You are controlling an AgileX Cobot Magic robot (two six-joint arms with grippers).
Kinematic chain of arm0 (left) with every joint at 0, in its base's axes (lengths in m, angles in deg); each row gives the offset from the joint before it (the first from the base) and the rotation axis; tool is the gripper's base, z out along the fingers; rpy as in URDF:
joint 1: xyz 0 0 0.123 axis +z
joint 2: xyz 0 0 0 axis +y
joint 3: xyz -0.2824 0 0.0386 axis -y
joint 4: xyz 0.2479 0 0.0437 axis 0.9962 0 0.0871
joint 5: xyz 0 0 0 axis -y
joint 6: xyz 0.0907 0 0.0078 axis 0.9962 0 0.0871
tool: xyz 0 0 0 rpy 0 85 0
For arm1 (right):
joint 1: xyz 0 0 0.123 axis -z
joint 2: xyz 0 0 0 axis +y
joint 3: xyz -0.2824 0 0.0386 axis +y
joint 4: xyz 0.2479 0 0.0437 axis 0.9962 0 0.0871
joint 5: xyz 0 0 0 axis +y
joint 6: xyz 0.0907 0 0.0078 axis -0.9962 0 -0.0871
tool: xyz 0 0 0 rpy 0 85 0
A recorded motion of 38 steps. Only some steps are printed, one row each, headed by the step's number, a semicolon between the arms.
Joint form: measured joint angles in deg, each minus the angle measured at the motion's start. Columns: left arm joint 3, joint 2, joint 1, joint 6, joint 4, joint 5; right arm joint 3, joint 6, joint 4, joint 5, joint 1, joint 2.
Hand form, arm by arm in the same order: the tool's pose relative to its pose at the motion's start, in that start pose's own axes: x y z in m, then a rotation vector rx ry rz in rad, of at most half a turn. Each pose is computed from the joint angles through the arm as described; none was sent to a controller.
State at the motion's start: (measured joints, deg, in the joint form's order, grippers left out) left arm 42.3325 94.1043 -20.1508 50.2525 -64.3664 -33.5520; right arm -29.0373 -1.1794 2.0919 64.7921 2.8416 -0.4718
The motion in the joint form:
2: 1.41 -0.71 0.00 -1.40 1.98 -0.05; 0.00 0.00 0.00 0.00 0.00 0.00
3: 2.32 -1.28 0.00 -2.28 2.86 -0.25; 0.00 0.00 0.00 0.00 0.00 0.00
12: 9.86 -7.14 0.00 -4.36 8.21 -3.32; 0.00 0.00 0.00 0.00 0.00 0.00
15: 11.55 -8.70 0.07 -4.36 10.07 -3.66; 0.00 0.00 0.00 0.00 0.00 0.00
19: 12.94 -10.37 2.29 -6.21 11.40 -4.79; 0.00 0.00 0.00 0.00 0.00 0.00
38: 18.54 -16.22 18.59 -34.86 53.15 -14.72; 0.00 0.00 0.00 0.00 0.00 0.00
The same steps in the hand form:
2: -0.0068 -0.0032 -0.0050 -0.0065 -0.0166 0.0226; 0.0000 0.0000 0.0000 0.0000 0.0000 0.0000
3: -0.0113 -0.0061 -0.0088 -0.0059 -0.0301 0.0328; 0.0000 0.0000 0.0000 0.0000 0.0000 0.0000
12: -0.0443 -0.0373 -0.0508 0.0191 -0.1554 0.1888; 0.0000 0.0000 0.0000 0.0000 0.0000 0.0000
15: -0.0504 -0.0441 -0.0628 0.0106 -0.1882 0.2410; 0.0000 0.0000 0.0000 0.0000 0.0000 0.0000
19: -0.0568 -0.0421 -0.0798 -0.0025 -0.2281 0.2259; 0.0000 0.0000 0.0000 0.0000 0.0000 0.0000
38: -0.0509 0.0320 -0.1711 -0.5254 -0.1531 0.0467; 0.0000 0.0000 0.0000 0.0000 0.0000 0.0000

